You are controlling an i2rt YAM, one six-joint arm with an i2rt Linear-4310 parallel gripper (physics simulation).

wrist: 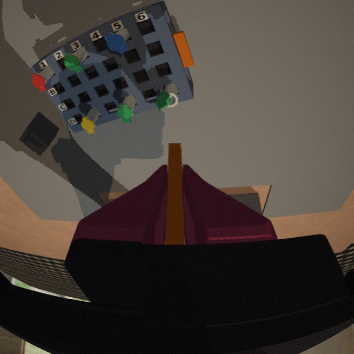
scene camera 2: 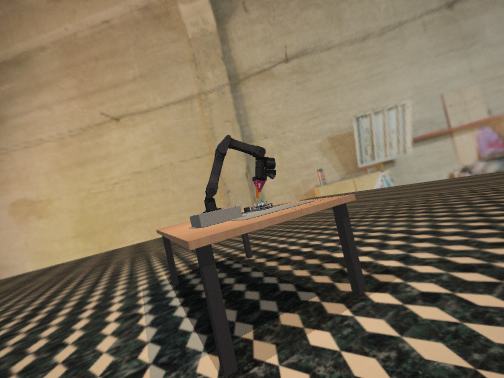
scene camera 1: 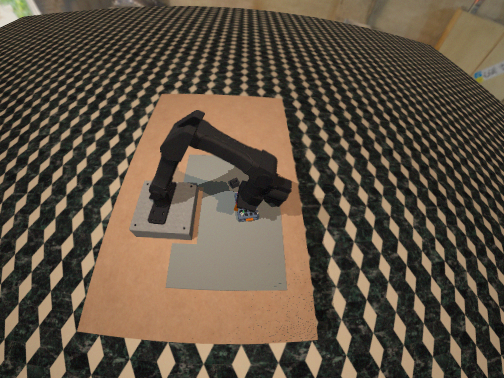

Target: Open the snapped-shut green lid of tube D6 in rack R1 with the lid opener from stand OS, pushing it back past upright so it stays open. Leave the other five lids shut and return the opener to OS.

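Places are measured from the arm's base along level axes (x back, y left, z down), in metres.
Pixels of known places: gripper, fingertip midpoint: (wrist: 174, 173) (scene camera 2: 259, 192) (scene camera 1: 240, 206); arm's base at its link origin: (scene camera 2: 211, 211) (scene camera 1: 162, 202).
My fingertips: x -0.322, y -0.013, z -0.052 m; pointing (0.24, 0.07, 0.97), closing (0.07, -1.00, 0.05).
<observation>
For each thing: its top centre in the pictures, then the offset to it from my fingertips. "*": a spot on its surface instead. Level surfaces: height alone.
- blue rack R1 at its top centre: (wrist: 95, 97) (scene camera 1: 247, 201) (scene camera 2: 260, 199) dz +0.051, dx -0.025, dy +0.057 m
- D6 tube's green lid at its top centre: (wrist: 161, 103) dz +0.054, dx -0.013, dy +0.011 m
- tube's white rim at a spot on its surface: (wrist: 173, 100) * dz +0.073, dx -0.004, dy +0.004 m
- orange lid opener at its top centre: (wrist: 170, 253) (scene camera 2: 256, 186) dz -0.044, dx +0.011, dy +0.001 m
- orange tag at a spot on its surface: (wrist: 183, 49) * dz +0.092, dx -0.040, dy -0.005 m
- grey mat at its surface level: dz +0.115 m
- wooden table at its surface level: dz +0.119 m
The blue rack R1 (wrist: 140, 89) (scene camera 1: 247, 214) (scene camera 2: 258, 207) holds several capped tubes. In the wrist view the D6 tube's green lid (wrist: 162, 100) is swung aside, and the tube's white rim (wrist: 173, 100) shows bare beside it. My gripper (wrist: 174, 173) (scene camera 2: 259, 184) is shut on the orange lid opener (wrist: 174, 154) (scene camera 2: 256, 193). It holds the opener upright above the mat, its tip a little in front of the rack's D row and clear of the tubes. The black stand OS (wrist: 38, 133) (scene camera 1: 234, 182) is empty beside the rack.
The other lids sit shut: red (wrist: 38, 81), green (wrist: 72, 63), blue (wrist: 116, 43), yellow (wrist: 88, 125) and green (wrist: 125, 113). An orange tag (wrist: 183, 49) is on the rack's side. A grey mat (scene camera 1: 228, 262) lies on the wooden table (scene camera 1: 130, 300). The arm's grey base (scene camera 1: 175, 223) is at the left.
</observation>
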